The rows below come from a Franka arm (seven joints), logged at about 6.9 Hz.
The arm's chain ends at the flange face. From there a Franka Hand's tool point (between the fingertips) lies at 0.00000 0.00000 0.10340 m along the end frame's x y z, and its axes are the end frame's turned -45 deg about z.
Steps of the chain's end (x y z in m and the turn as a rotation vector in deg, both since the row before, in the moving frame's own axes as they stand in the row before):
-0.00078 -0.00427 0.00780 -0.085 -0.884 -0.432
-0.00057 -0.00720 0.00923 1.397 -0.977 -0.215
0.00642 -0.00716 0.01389 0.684 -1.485 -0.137
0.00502 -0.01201 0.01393 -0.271 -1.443 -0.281
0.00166 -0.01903 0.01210 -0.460 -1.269 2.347
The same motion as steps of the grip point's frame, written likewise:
0.00123 -0.00459 0.00779 0.565 -0.685 -0.432
0.00522 -0.00852 0.00918 1.679 0.297 -0.215
0.00858 -0.00329 0.01385 1.534 -0.566 -0.137
0.00985 -0.00643 0.01390 0.829 -1.212 -0.281
0.01245 -0.01336 0.01207 0.572 -1.223 2.347

